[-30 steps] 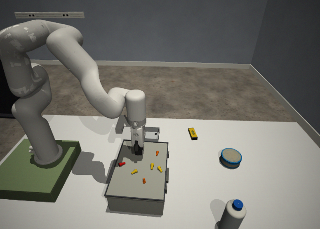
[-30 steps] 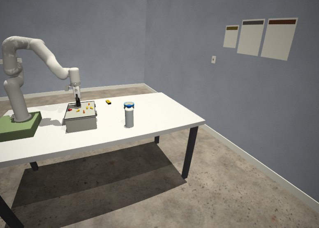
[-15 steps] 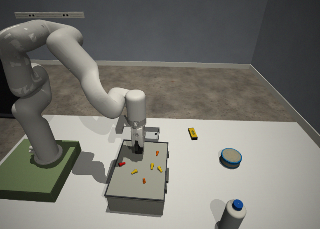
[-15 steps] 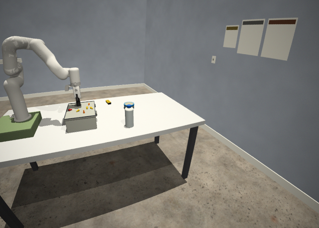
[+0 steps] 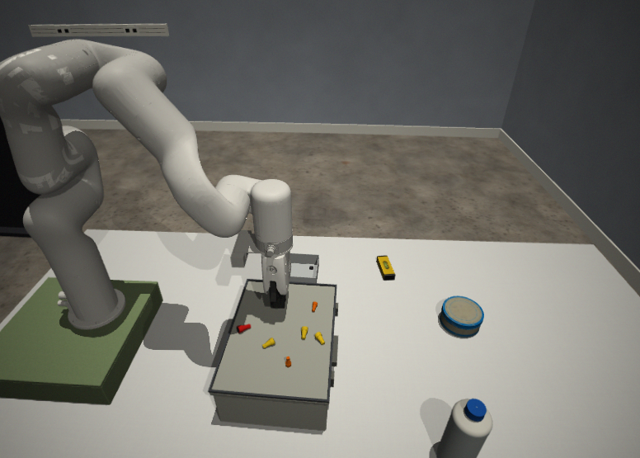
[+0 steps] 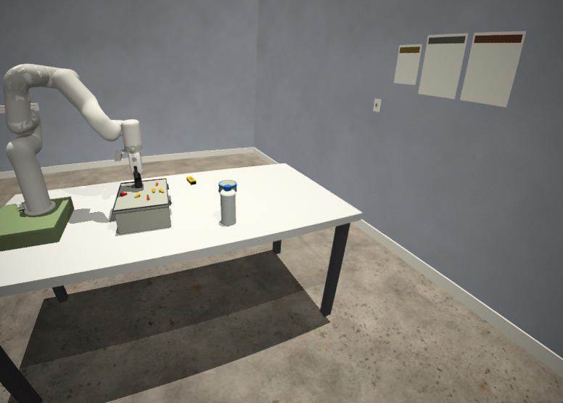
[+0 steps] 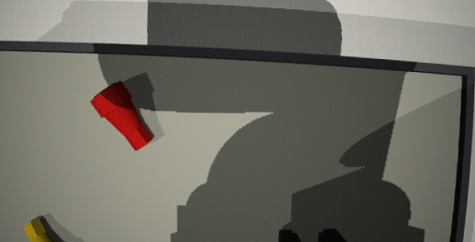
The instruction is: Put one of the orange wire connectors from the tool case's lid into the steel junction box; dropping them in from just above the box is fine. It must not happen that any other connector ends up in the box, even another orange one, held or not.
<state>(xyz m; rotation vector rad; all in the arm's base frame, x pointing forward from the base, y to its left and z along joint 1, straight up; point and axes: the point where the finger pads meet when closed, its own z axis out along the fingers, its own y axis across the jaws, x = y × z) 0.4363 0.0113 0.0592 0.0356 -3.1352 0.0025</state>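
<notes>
The steel junction box lies 220 mm to the left of my hand, 130 mm below it and 20 mm ahead of it. Also, from my hand: yellow spirit level: 270 mm ahead, 260 mm to the left, 120 mm below; red wire connector: 80 mm to the right, 60 mm behind, 10 mm below; grey tool case: 80 mm to the right, 50 mm below, 20 mm ahead.
</notes>
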